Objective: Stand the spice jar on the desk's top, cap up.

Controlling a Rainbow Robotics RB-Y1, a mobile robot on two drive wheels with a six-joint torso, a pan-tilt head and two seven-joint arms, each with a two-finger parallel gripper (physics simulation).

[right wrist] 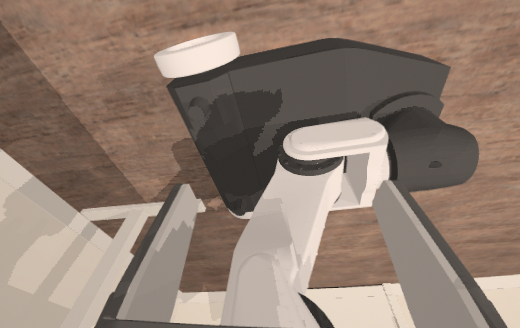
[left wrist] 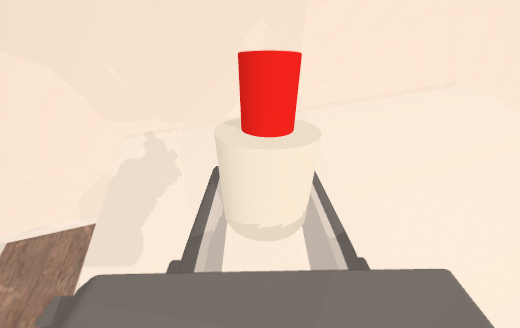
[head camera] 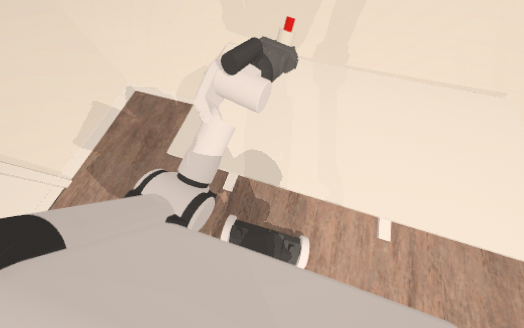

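Seen in the pictures: left gripper, between the fingertips: (left wrist: pixel 263 176) (head camera: pixel 285 46); right gripper, between the fingertips: (right wrist: pixel 282 193); robot's base, origin of its link: (head camera: pixel 264 239).
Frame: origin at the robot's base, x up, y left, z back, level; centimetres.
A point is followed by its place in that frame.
Observation:
The spice jar, with a cream body (head camera: pixel 285 36) @(x 114.0, y 9.1, z -51.3 cm) (left wrist: pixel 267 185) @(x 113.8, y 9.7, z -51.3 cm) and a red cap (head camera: pixel 289 24) @(x 115.6, y 8.7, z -53.4 cm) (left wrist: pixel 270 92) @(x 115.8, y 9.1, z -53.5 cm), is held by my left gripper (left wrist: pixel 263 176) @(x 109.6, y 9.2, z -53.8 cm), which is shut on the body. The cap points away from the gripper's palm toward the top of both pictures. The pale desk top (head camera: pixel 400 140) @(x 72.1, y -48.3, z -59.5 cm) (left wrist: pixel 425 200) @(x 72.1, y -38.8, z -54.7 cm) lies behind and below the jar. The jar's exact tilt and its height over the desk cannot be told, and its underside is hidden. My right gripper (right wrist: pixel 282 193) @(x 56.4, y -25.3, z 17.6 cm) is open and empty, away from the desk top.
The robot's dark wheeled base (head camera: pixel 265 245) @(x 19.1, y -1.2, z 2.7 cm) (right wrist: pixel 310 80) @(x 17.0, y -17.2, z 25.3 cm) stands on the brown wooden floor (head camera: pixel 340 235) @(x 0.1, y -54.5, z -18.3 cm) (right wrist: pixel 75 60) @(x 0.1, y -31.5, z -41.2 cm). White desk legs (head camera: pixel 384 229) show at the desk's near edge. A pale wall lies at the upper left of the head view. A pale frame (right wrist: pixel 120 235) @(x 17.4, y 36.1, z -63.9 cm) shows left in the right wrist view.

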